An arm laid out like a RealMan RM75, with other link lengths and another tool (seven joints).
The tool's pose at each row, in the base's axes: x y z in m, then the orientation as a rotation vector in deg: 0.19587, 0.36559, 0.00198, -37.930, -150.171, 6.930; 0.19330, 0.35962, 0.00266, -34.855, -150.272, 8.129; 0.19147, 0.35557, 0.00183, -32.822, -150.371, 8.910; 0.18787, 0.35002, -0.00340, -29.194, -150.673, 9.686; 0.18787, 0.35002, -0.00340, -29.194, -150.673, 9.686; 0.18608, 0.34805, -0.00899, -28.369, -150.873, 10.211; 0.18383, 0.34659, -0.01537, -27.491, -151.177, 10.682; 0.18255, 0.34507, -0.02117, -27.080, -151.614, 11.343; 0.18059, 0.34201, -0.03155, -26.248, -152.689, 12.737; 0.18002, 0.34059, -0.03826, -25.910, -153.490, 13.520; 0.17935, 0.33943, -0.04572, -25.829, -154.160, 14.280
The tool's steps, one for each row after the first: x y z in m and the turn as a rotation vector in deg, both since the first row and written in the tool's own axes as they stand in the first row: -0.00051, -0.00650, 0.00037, 1.415, 0.143, -1.955; -0.00129, -0.01072, 0.00182, 2.331, 0.178, -3.258; -0.00307, -0.01620, 0.00797, 3.508, 0.197, -5.701; -0.00307, -0.01620, 0.00797, 3.508, 0.197, -5.701; -0.00475, -0.01767, 0.01375, 3.975, -0.013, -6.216; -0.00613, -0.01875, 0.02044, 4.389, -0.309, -6.787; -0.00808, -0.01957, 0.02620, 4.802, -0.832, -7.014; -0.01199, -0.02119, 0.03635, 5.617, -2.095, -7.480; -0.01481, -0.02144, 0.04262, 5.992, -3.011, -7.670; -0.01772, -0.02137, 0.04962, 6.331, -3.826, -7.671
